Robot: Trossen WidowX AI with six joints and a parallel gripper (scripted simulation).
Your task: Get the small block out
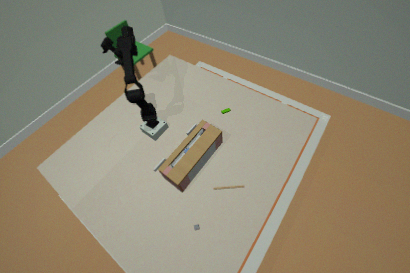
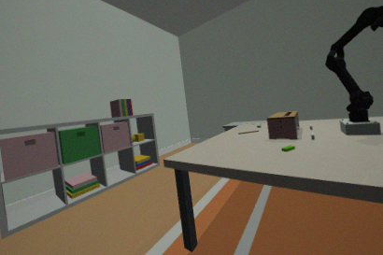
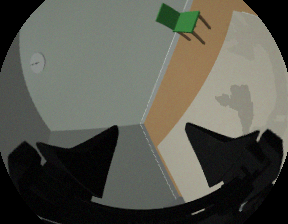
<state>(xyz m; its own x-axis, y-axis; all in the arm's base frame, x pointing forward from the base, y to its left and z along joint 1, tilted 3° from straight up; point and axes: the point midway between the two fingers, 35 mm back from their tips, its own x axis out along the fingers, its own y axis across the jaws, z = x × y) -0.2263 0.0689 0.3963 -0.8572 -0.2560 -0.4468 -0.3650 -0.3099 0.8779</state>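
Right now the box is 57 cm ahead of my gripper tip, 13 cm to the right of it and 38 cm below it. The rest, counted from my gripper tip: blue block: 58 cm ahead, 14 cm to the right, 36 cm below; then thin wooden stick: 86 cm ahead, 18 cm to the right, 44 cm below.
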